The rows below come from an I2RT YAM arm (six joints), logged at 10 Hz.
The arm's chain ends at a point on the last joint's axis. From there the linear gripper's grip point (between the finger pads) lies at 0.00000 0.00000 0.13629 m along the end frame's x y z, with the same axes.
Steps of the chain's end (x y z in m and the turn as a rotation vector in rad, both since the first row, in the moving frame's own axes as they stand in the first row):
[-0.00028, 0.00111, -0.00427, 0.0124, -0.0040, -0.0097]
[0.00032, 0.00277, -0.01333, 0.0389, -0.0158, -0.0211]
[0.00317, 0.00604, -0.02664, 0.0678, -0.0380, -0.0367]
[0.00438, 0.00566, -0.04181, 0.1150, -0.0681, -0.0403]
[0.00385, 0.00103, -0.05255, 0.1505, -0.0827, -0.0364]
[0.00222, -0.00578, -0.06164, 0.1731, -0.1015, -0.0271]
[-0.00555, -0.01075, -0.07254, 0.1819, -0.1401, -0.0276]
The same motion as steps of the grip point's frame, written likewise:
[-0.00083, -0.00058, -0.00428, 0.0124, -0.0040, -0.0097]
[-0.00189, -0.00251, -0.01345, 0.0389, -0.0158, -0.0211]
[-0.00217, -0.00309, -0.02705, 0.0678, -0.0380, -0.0367]
[-0.00519, -0.00978, -0.04303, 0.1150, -0.0681, -0.0403]
[-0.00774, -0.01917, -0.05455, 0.1505, -0.0827, -0.0364]
[-0.01184, -0.02902, -0.06437, 0.1731, -0.1015, -0.0271]
[-0.02482, -0.03506, -0.07612, 0.1819, -0.1401, -0.0276]

